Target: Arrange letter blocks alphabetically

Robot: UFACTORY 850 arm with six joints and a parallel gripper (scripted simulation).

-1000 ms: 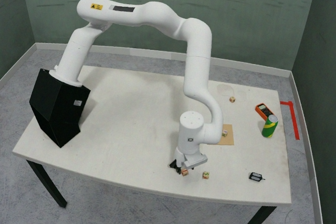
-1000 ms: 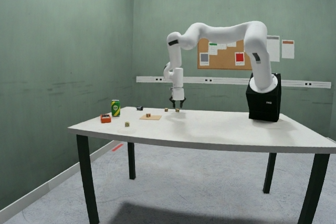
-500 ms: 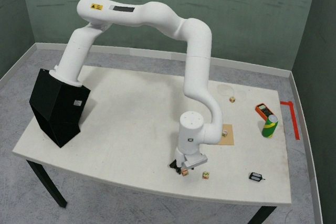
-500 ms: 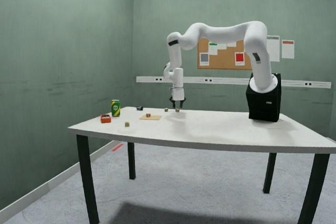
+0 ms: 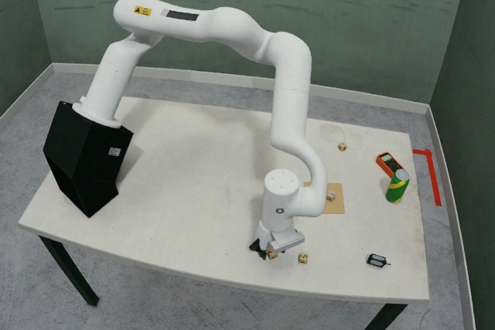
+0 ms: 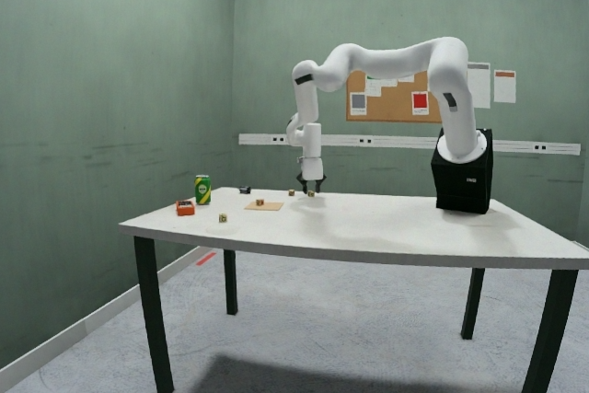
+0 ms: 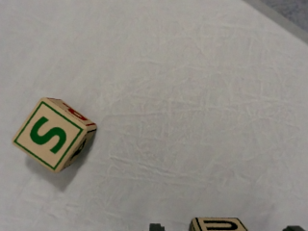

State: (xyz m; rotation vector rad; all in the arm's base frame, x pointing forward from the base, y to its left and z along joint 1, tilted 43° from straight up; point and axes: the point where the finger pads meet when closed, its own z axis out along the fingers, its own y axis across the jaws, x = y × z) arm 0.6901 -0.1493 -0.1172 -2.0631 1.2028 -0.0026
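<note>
My gripper is now 13 cm short of the tan mat, 27 cm to the right of it and 3 cm above it. Round my hand: yellow can (39 cm ahead, 33 cm to the left, 3 cm above); orange multimeter (38 cm ahead, 48 cm to the left, 2 cm below); small black object (34 cm ahead, 3 cm to the left, 2 cm below).
</note>
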